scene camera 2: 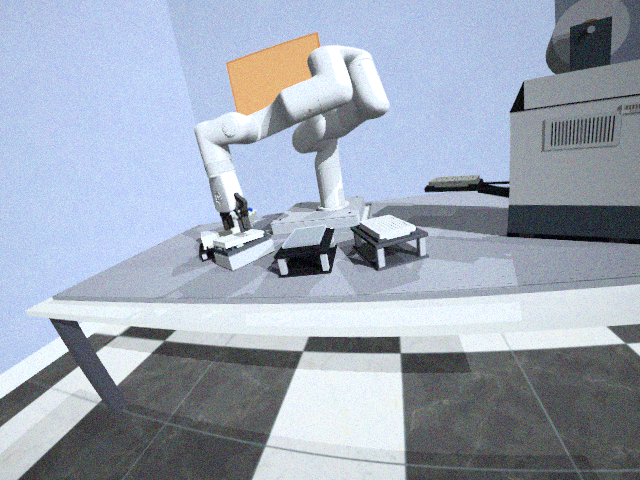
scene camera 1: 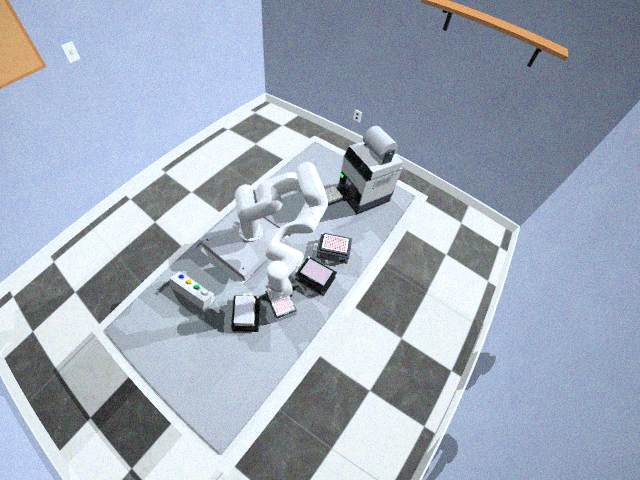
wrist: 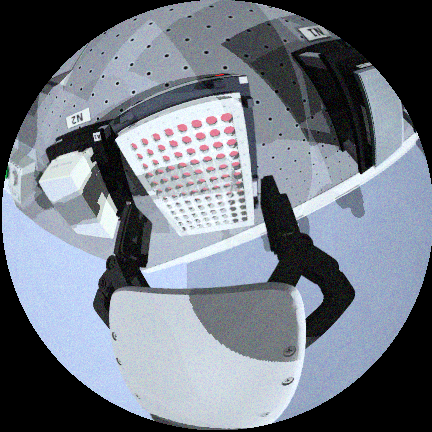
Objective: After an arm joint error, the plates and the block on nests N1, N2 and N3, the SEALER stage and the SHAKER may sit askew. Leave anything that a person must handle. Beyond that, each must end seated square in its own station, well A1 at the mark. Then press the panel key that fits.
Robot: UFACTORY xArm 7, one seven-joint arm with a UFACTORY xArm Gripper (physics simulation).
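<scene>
My gripper [scene camera 1: 280, 297] [scene camera 2: 236, 227] [wrist: 195, 201] is open, its fingers astride a red-welled plate [scene camera 1: 283, 306] [scene camera 2: 240, 238] [wrist: 185, 160] without gripping it. That plate lies on the dark-topped shaker [scene camera 2: 245, 254] [wrist: 200, 89], its visible edges nearly parallel to the shaker's edges. A white block [scene camera 1: 245, 310] [wrist: 75, 175] is on nest N2 [scene camera 1: 245, 328]. A film-topped plate [scene camera 1: 316, 271] [scene camera 2: 306, 237] [wrist: 384, 115] is on nest N1; its exact seating is unclear. Another red-welled plate [scene camera 1: 335, 242] [scene camera 2: 387, 226] sits on the third nest [scene camera 2: 381, 256]. A pale plate [scene camera 1: 333, 194] [scene camera 2: 454, 180] is on the sealer's stage.
The sealer [scene camera 1: 372, 175] [scene camera 2: 568, 175] stands at the far end of the table. The key panel [scene camera 1: 191, 291] has blue [scene camera 1: 181, 276], yellow [scene camera 1: 188, 281], green [scene camera 1: 196, 286] and white [scene camera 1: 205, 291] keys. N2 and N1 flank the shaker closely.
</scene>
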